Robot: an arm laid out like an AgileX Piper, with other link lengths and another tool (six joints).
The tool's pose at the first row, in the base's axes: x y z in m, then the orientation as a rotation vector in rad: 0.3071 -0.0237 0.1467 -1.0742 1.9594 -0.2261
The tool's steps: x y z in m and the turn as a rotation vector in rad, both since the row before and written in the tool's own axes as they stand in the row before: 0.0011 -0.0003 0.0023 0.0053 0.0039 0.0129; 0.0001 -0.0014 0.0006 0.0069 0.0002 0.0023; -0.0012 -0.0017 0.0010 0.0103 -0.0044 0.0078; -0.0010 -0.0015 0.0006 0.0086 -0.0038 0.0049; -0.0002 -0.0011 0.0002 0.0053 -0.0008 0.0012; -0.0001 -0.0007 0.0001 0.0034 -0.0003 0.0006; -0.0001 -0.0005 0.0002 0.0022 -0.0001 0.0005; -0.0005 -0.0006 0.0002 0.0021 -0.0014 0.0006; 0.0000 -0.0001 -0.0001 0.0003 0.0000 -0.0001; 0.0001 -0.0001 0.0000 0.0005 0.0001 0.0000; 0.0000 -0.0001 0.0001 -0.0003 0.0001 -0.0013; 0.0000 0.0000 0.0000 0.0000 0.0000 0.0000
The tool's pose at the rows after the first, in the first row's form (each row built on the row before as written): 0.3087 -0.0242 0.1448 -1.0581 1.9676 -0.2264; 0.3100 -0.0250 0.1451 -1.0514 1.9668 -0.2319; 0.3121 -0.0249 0.1461 -1.0366 1.9635 -0.2350; 0.3137 -0.0250 0.1471 -1.0259 1.9598 -0.2384; 0.3145 -0.0255 0.1477 -1.0212 1.9580 -0.2424; 0.3150 -0.0259 0.1481 -1.0184 1.9570 -0.2452; 0.3155 -0.0261 0.1483 -1.0165 1.9565 -0.2470; 0.3161 -0.0261 0.1488 -1.0145 1.9549 -0.2479; 0.3161 -0.0262 0.1489 -1.0144 1.9548 -0.2482; 0.3161 -0.0263 0.1489 -1.0141 1.9547 -0.2487; 0.3162 -0.0263 0.1489 -1.0156 1.9543 -0.2492; 0.3162 -0.0263 0.1489 -1.0156 1.9543 -0.2492
